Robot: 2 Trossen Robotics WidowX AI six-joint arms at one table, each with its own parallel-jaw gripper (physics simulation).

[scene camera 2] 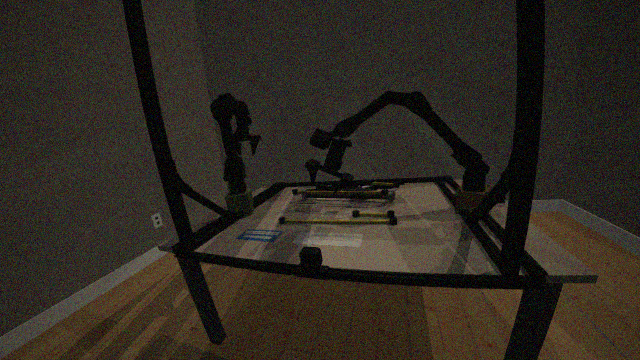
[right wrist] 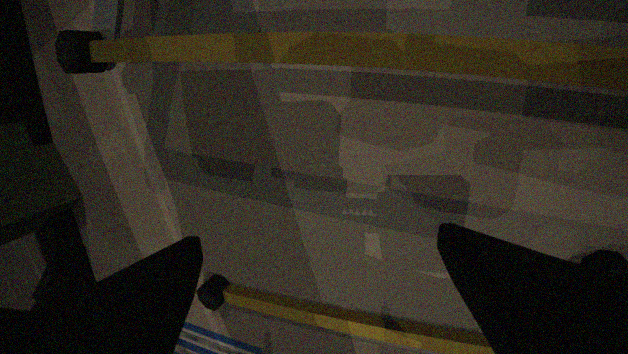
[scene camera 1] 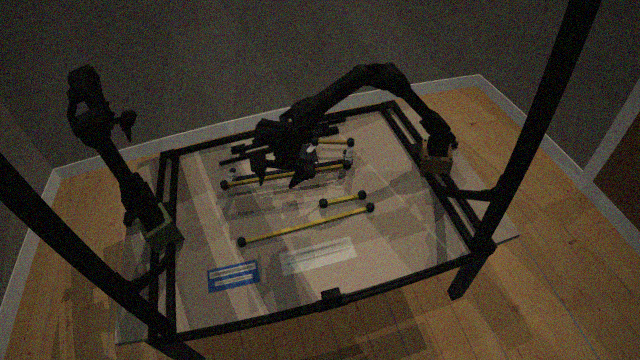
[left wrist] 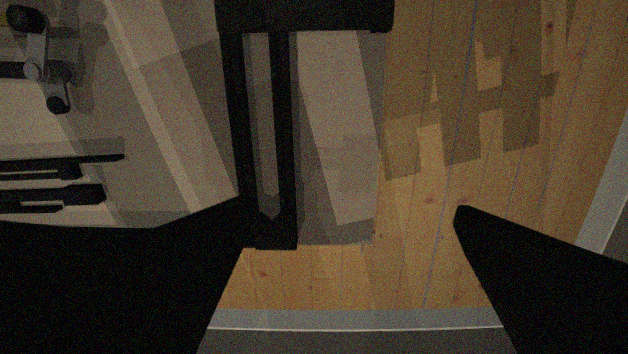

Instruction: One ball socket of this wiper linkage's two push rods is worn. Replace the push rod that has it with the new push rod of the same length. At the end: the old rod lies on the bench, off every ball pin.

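The linkage's long yellow push rod (scene camera 1: 285, 175) (scene camera 2: 345, 193) (right wrist: 350, 47) has black end sockets. Its short push rod (scene camera 1: 332, 142) lies behind, partly hidden by the right arm. A loose long rod (scene camera 1: 305, 224) (scene camera 2: 320, 221) (right wrist: 360, 330) and a loose short rod (scene camera 1: 343, 199) (scene camera 2: 372, 214) lie on the bench in front. My right gripper (scene camera 1: 277, 184) (right wrist: 322, 242) is open and empty, above the linkage's long rod area in scene camera 1. My left gripper (left wrist: 354, 209) is open and empty, raised at the left, away from the rods. Socket wear cannot be made out.
A blue marked rectangle (scene camera 1: 233, 288) (scene camera 2: 259, 240) and a pale marked panel (scene camera 1: 320, 256) (scene camera 2: 332, 239) are near the front. Black bars (scene camera 1: 245, 158) (left wrist: 90, 194) lie behind the linkage. A black block (scene camera 1: 331, 295) (scene camera 2: 311, 257) sits on the front frame edge. Dark posts rise at both sides.
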